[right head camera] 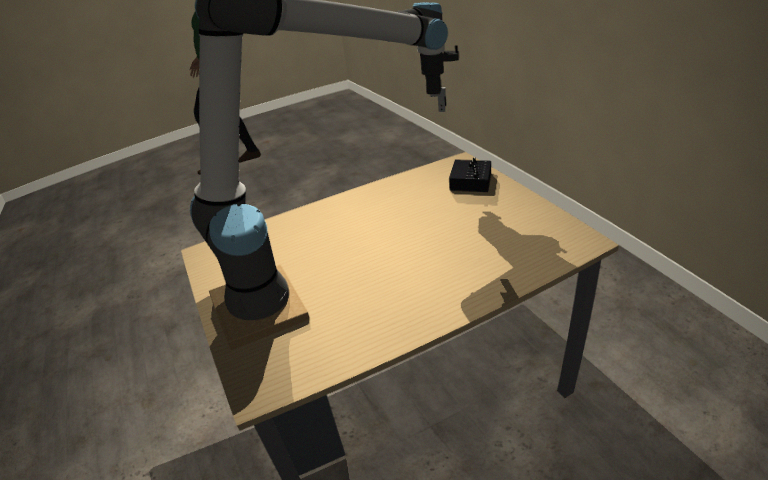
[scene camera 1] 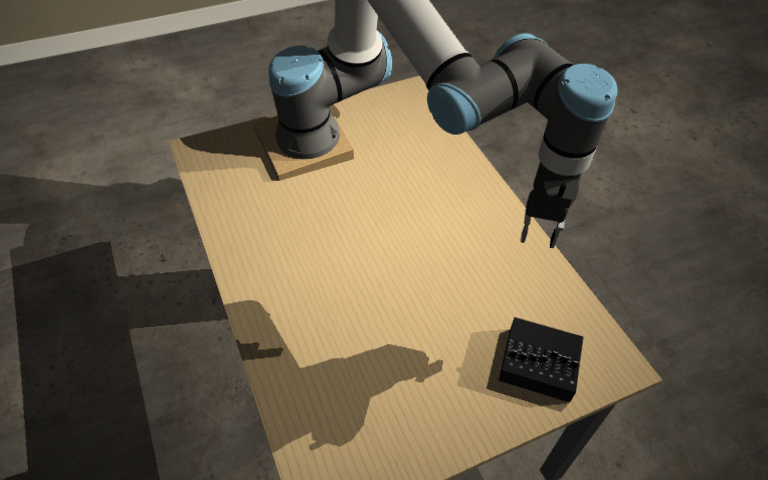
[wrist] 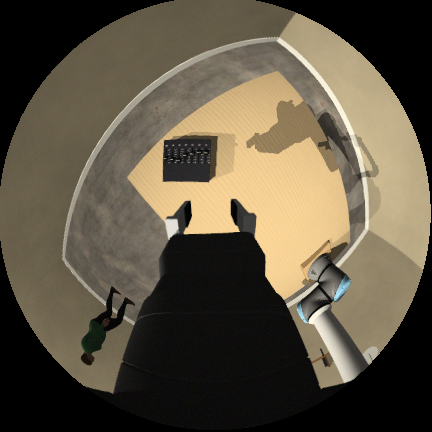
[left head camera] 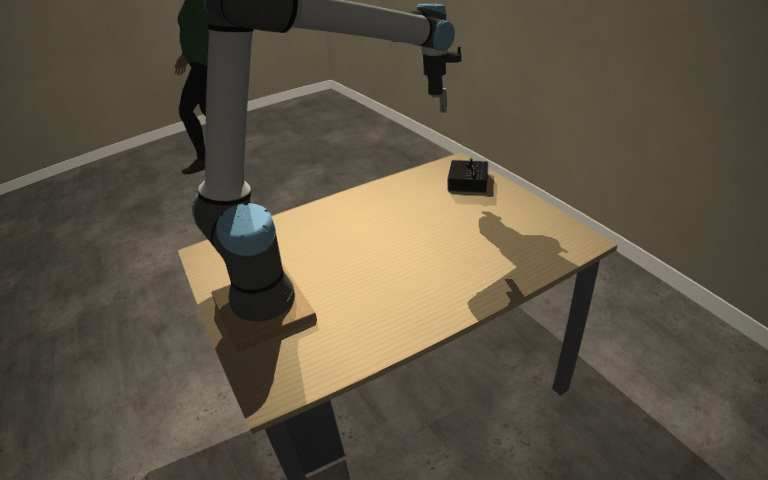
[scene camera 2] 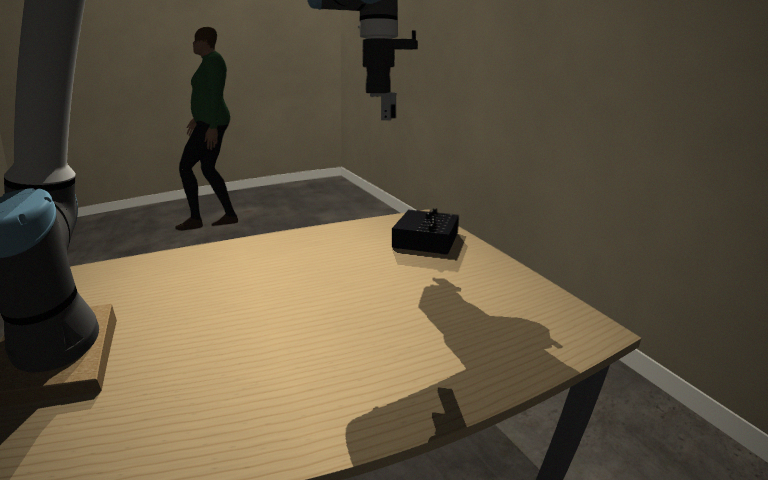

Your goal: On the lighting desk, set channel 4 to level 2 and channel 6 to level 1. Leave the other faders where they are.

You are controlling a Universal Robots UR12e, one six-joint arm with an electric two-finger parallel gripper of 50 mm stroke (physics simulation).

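Where they show: gripper, fingertip midpoint: (right head camera: 442,108) (scene camera 1: 537,241) (wrist: 210,207) (left head camera: 443,109) (scene camera 2: 388,119); arm's base, origin of the base link: (right head camera: 257,296) (scene camera 1: 308,136) (wrist: 317,265) (left head camera: 262,297) (scene camera 2: 55,339).
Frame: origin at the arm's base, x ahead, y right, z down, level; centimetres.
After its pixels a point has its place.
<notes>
The lighting desk (left head camera: 467,183) @(x 86.3, y -16.7, z -0.1 cm) (right head camera: 469,182) @(x 86.4, y -16.6, z -0.3 cm) (scene camera 1: 543,333) @(x 87.4, y -25.5, z -1.8 cm) (scene camera 2: 421,240) @(x 86.4, y -16.6, z 0.5 cm) (wrist: 187,173) @(x 87.6, y -25.2, z -1.8 cm) is a small black box near the table's far corner. A row of black faders with pale scale marks runs across its top. Their knobs stand at differing levels, but the channel numbers and exact levels are too small to read. My gripper (scene camera 1: 538,244) @(x 80.0, y -21.9, z -29.4 cm) (wrist: 210,207) @(x 80.0, y -21.9, z -29.4 cm) is open and empty, with its fingers pointing down. It hangs high above the table, apart from the desk. In the left head (left head camera: 443,110), right head (right head camera: 441,109) and scene camera 2 (scene camera 2: 387,118) @(x 80.0, y -21.9, z -29.4 cm) views the gripper shows from the side.
The wooden table (left head camera: 368,243) @(x 40.1, y -10.0, z 3.7 cm) (scene camera 1: 351,254) @(x 44.2, y 4.6, z 3.7 cm) carries the arm's base on a wooden block (left head camera: 303,314) @(x 7.6, y 12.3, z 1.0 cm) (scene camera 1: 317,165) @(x 10.9, y 1.4, z 2.0 cm). The arm's shadow falls across the table. A wall stands beyond the desk's end of the table. A person in a green top (scene camera 2: 209,90) (wrist: 93,337) stands on the floor behind.
</notes>
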